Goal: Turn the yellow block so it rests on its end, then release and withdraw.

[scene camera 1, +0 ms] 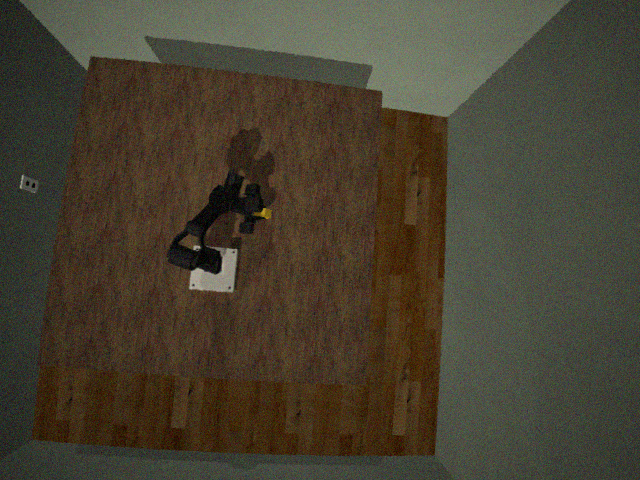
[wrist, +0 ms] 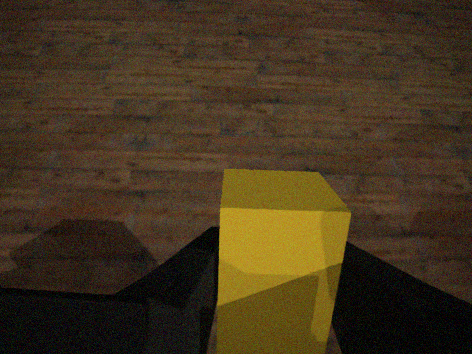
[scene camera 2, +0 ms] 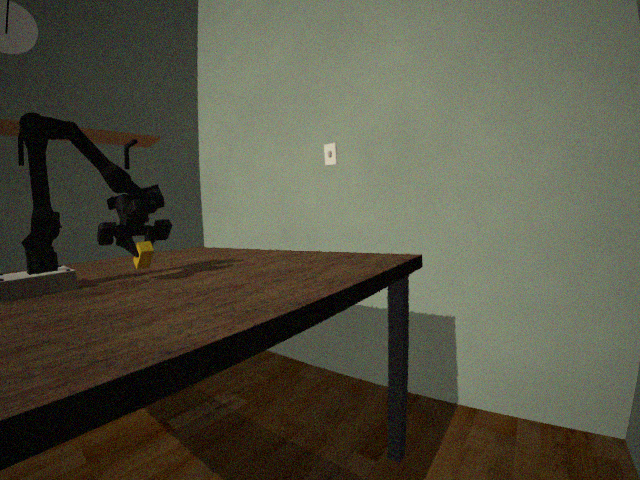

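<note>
The yellow block (scene camera 1: 265,213) (scene camera 2: 144,255) (wrist: 280,240) is between the two black fingers of my gripper (scene camera 2: 143,249) (wrist: 268,241). In scene camera 2 the block is tilted, with its long side leaning off upright and its lower end pointing down toward the table. It appears to be a little above the tabletop, though the exact gap is hard to judge. In the wrist view its far end and one long face show, and the fingers are at its left and right sides. My gripper is shut on the block. The far finger is partly hidden behind it in scene camera 2.
The brown wooden table (scene camera 1: 310,310) (scene camera 2: 232,299) carries the arm's pale base plate (scene camera 1: 211,284) (scene camera 2: 64,276). The arm's shadow falls on the tabletop beside the gripper. An orange-brown shelf (scene camera 2: 105,136) with a black bracket is on the wall behind the arm.
</note>
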